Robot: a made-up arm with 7 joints. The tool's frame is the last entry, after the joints. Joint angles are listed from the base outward. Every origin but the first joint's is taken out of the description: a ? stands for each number. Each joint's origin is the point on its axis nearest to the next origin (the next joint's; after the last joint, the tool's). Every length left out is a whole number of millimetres.
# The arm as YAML. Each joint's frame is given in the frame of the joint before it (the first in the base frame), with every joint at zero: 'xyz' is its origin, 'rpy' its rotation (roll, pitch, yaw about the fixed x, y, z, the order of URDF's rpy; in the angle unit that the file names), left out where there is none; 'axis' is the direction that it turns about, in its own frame. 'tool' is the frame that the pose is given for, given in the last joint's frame.
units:
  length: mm
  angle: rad
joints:
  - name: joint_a
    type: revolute
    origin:
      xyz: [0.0, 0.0, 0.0]
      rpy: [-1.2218, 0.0, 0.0]
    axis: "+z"
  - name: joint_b
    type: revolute
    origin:
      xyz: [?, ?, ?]
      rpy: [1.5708, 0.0, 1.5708]
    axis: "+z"
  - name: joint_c
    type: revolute
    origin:
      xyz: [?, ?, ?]
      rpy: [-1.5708, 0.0, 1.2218]
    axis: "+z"
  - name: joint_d
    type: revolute
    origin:
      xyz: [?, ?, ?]
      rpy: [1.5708, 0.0, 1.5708]
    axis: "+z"
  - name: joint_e
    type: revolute
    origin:
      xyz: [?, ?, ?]
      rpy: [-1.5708, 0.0, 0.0]
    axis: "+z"
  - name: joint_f
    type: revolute
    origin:
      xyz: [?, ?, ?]
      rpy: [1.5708, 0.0, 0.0]
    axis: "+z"
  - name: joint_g
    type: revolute
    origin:
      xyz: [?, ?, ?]
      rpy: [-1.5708, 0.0, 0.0]
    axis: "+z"
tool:
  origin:
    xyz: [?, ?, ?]
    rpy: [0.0, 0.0, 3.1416]
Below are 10 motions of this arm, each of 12 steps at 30 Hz.
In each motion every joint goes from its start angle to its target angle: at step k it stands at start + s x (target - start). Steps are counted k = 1, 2, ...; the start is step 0. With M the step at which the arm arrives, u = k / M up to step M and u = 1 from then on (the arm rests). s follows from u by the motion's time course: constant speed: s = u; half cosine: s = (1 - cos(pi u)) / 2; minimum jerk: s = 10 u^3 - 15 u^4 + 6 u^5.
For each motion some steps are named. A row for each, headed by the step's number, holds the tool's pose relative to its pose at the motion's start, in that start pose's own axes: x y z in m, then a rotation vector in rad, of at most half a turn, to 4 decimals.
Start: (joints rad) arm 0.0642 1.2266 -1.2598 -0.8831 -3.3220 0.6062 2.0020
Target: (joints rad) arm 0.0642 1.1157 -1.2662 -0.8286 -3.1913 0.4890 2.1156
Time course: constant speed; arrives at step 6
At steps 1, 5, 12:
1: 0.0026 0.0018 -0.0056 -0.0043 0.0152 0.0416
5: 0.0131 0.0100 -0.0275 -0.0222 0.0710 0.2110
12: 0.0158 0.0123 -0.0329 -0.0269 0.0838 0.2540

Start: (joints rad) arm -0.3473 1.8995 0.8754 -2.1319 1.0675 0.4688 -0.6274
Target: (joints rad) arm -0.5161 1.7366 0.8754 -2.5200 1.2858 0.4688 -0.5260
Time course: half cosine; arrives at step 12
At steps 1, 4, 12:
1: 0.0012 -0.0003 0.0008 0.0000 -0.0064 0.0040
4: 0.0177 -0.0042 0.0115 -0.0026 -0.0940 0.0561
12: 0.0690 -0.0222 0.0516 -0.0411 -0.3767 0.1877

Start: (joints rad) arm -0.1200 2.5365 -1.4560 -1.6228 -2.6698 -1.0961 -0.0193
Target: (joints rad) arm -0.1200 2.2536 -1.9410 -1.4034 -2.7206 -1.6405 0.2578
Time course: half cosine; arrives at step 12
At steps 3, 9, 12:
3: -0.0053 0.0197 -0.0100 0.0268 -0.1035 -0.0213
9: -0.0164 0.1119 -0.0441 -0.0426 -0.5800 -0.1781
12: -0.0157 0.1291 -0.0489 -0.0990 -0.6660 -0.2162

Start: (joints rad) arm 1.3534 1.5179 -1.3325 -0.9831 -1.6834 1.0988 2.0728
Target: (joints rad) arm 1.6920 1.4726 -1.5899 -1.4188 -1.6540 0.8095 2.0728
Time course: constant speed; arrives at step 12
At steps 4, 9, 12:
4: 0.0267 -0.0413 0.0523 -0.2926 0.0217 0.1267
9: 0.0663 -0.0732 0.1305 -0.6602 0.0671 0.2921
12: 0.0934 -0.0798 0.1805 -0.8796 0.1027 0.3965

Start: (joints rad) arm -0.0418 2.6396 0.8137 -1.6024 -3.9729 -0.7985 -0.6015
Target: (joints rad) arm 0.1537 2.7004 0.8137 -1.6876 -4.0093 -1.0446 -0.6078
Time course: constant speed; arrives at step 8
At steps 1, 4, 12:
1: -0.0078 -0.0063 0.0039 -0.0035 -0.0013 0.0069
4: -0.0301 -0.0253 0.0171 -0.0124 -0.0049 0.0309
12: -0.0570 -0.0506 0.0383 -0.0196 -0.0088 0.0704

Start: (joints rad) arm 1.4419 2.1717 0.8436 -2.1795 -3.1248 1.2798 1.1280
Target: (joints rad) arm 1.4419 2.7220 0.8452 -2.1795 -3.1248 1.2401 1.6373
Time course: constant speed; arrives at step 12
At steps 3, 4, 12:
3: -0.0003 -0.0197 -0.0220 0.1180 -0.0474 0.1565
4: -0.0001 -0.0257 -0.0299 0.1561 -0.0666 0.2084
12: 0.0068 -0.0597 -0.1003 0.4345 -0.2807 0.6103

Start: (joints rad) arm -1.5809 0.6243 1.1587 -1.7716 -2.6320 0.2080 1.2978
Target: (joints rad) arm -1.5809 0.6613 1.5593 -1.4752 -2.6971 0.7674 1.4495
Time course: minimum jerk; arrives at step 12
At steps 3, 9, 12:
3: -0.0130 -0.0037 0.0004 0.0405 0.0561 -0.0111
9: -0.1101 -0.0239 0.0228 0.3745 0.4284 -0.1384
12: -0.1217 -0.0257 0.0283 0.4197 0.4692 -0.1606

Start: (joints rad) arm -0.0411 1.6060 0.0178 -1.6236 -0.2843 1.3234 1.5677
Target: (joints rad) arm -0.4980 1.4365 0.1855 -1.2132 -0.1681 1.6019 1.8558
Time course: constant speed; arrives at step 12
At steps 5, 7, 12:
5: 0.0383 0.0066 -0.0392 0.2892 0.0723 0.3505
7: 0.0511 0.0118 -0.0532 0.4017 0.1130 0.4873
12: 0.0744 0.0275 -0.0840 0.6769 0.2469 0.8092

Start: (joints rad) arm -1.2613 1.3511 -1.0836 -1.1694 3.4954 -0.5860 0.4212
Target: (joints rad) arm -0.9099 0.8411 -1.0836 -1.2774 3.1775 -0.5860 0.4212
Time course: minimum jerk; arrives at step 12
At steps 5, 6, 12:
5: 0.0050 0.0961 -0.0001 0.1812 0.0379 -0.1091
6: 0.0086 0.1374 0.0066 0.2613 0.0595 -0.1461
12: 0.0206 0.2605 0.0548 0.5155 0.1465 -0.2141

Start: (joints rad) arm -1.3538 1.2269 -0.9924 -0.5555 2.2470 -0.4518 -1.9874
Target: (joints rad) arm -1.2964 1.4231 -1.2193 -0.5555 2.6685 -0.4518 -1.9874
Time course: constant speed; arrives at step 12
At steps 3, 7, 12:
3: -0.0209 0.0068 0.0000 -0.0100 0.0613 0.0132
7: -0.0489 0.0173 0.0013 -0.0177 0.1462 0.0316
12: -0.0836 0.0329 0.0051 -0.0172 0.2565 0.0562

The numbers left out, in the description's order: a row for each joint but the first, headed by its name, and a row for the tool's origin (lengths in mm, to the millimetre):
joint_b: 0.0 0.0 0.0
joint_c: 214.0 -78.0 0.0
joint_d: 0.0 -26.0 0.0
joint_e: 30.0 -248.0 0.0
joint_f: 0.0 0.0 0.0
joint_g: 0.0 0.0 0.0
tool: 0.0 0.0 0.0

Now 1 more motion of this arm.
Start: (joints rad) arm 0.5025 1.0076 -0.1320 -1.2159 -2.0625 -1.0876 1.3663
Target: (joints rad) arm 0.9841 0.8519 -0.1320 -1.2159 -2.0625 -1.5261 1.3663
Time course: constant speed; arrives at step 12
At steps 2, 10, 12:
2: -0.0013 -0.0286 -0.0197 -0.1482 -0.0333 0.0301
10: 0.0017 -0.1577 -0.0723 -0.7276 -0.1866 0.1691
12: 0.0048 -0.1923 -0.0784 -0.8685 -0.2307 0.2087

